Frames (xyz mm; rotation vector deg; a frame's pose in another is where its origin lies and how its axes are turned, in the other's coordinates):
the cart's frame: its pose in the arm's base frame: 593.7 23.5 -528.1 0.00 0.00 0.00
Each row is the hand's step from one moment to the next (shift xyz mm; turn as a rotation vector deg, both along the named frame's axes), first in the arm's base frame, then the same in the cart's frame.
Working: the arm's base frame: its pose in the cart's frame: -593.7 -23.5 528.1 0.00 0.00 0.00

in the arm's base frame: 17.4 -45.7 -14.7 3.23 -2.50 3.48
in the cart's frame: 17.4 -45.7 -14.7 3.23 -2.50 3.48
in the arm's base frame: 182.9 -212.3 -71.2 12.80 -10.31 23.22
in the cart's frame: 182.9 -212.3 -71.2 12.80 -10.31 23.22
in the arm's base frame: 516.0 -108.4 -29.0 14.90 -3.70 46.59
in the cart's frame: 516.0 -108.4 -29.0 14.90 -3.70 46.59
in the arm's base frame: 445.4 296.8 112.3 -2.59 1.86 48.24
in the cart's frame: 445.4 296.8 112.3 -2.59 1.86 48.24
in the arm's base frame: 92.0 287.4 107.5 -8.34 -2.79 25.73
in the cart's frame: 92.0 287.4 107.5 -8.34 -2.79 25.73
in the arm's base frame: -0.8 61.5 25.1 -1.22 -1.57 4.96
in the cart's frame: -0.8 61.5 25.1 -1.22 -1.57 4.96
